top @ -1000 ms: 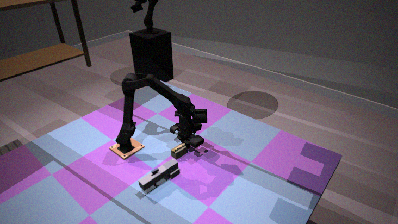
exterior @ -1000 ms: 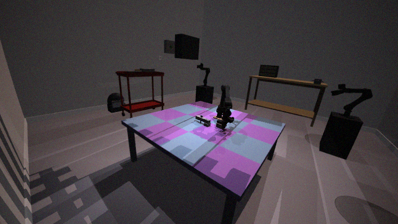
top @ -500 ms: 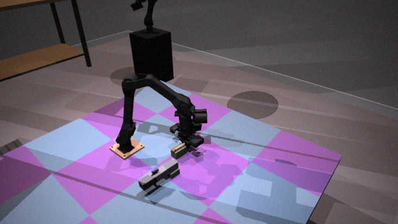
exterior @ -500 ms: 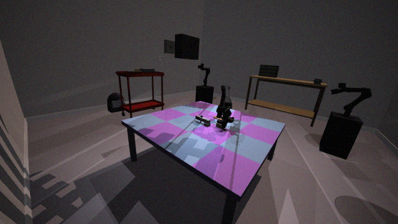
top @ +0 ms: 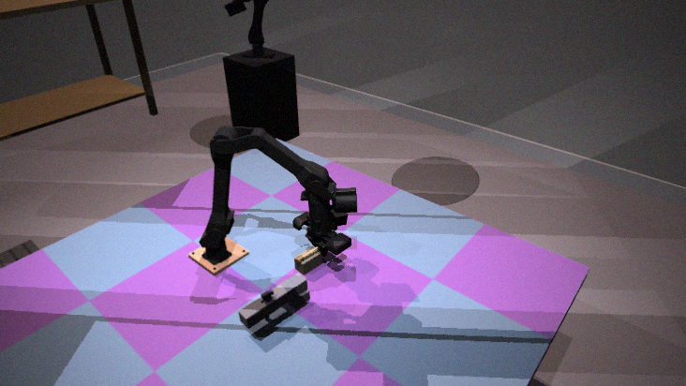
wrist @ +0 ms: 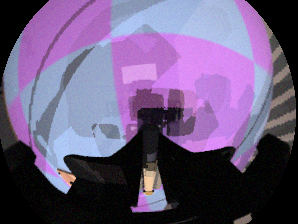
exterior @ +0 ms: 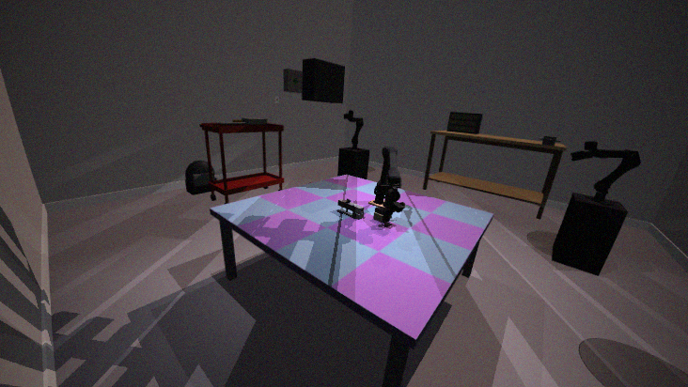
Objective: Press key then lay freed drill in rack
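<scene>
My gripper tip is now 4 cm to the left of the drill and 3 cm below it. Also, from my gripper tip: dark key 6 cm ahead, 25 cm to the right, 4 cm above; then dark striped block 1 cm behind, 5 cm to the right, 1 cm above; then grey block fixture 6 cm ahead, 22 cm to the right, 3 cm above.
</scene>
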